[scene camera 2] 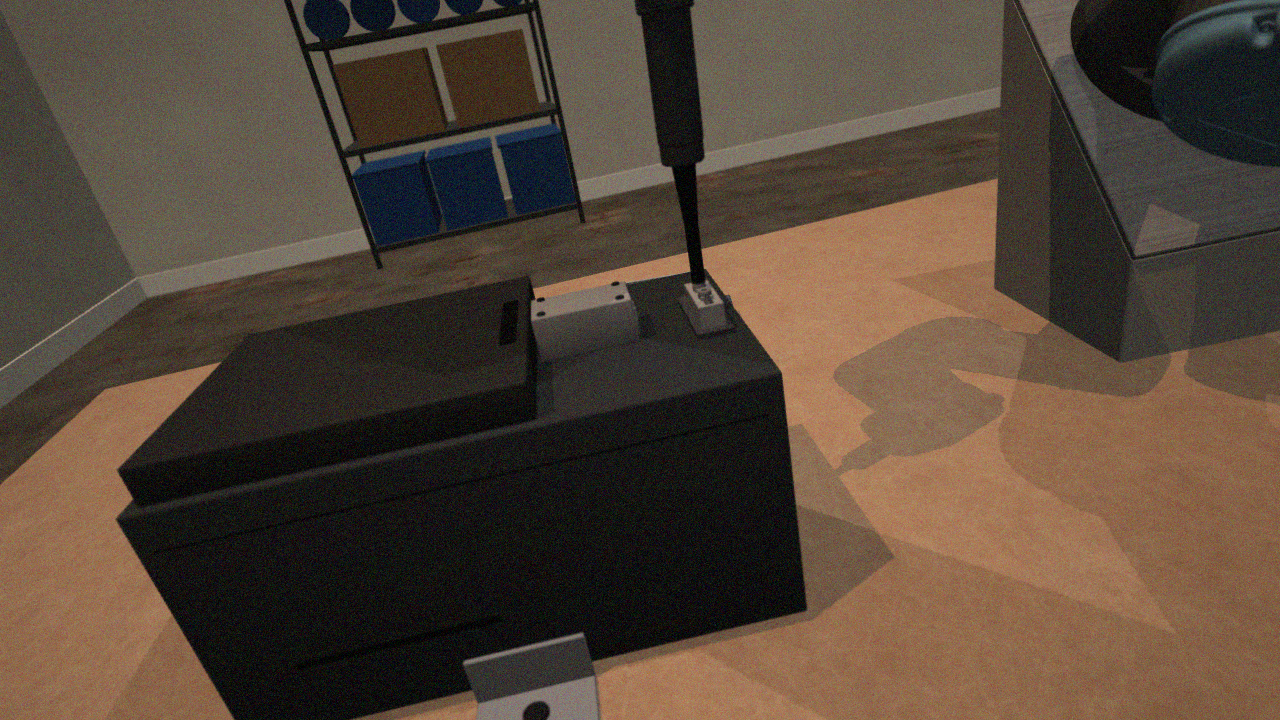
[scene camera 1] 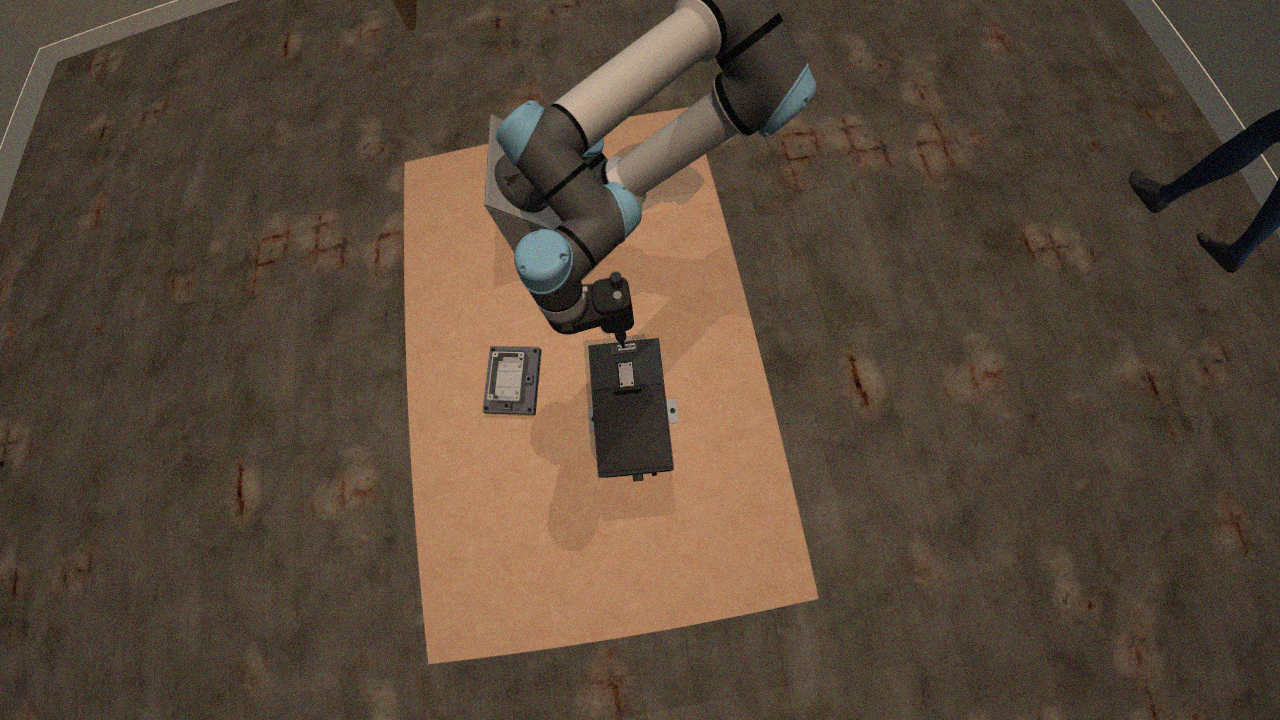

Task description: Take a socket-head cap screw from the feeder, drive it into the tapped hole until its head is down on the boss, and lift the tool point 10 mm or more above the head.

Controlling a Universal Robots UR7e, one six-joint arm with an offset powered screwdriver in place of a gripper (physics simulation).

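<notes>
The screw feeder is a black box with a raised lid. Its small light pick-up block sits at the end of the top nearest the robot. My screwdriver stands nearly upright, its slim bit tip down at the top of that block. Whether a screw sits on the bit is too small to tell. A dark grey plate with a light rectangular part lies apart from the feeder, to its left in scene camera 1. The tapped hole and boss cannot be made out for certain.
A light block with dark holes stands on the feeder between lid and pick-up block. A metal bracket sits at the feeder's side. The robot's grey pedestal stands behind. A shelf rack stands by the wall.
</notes>
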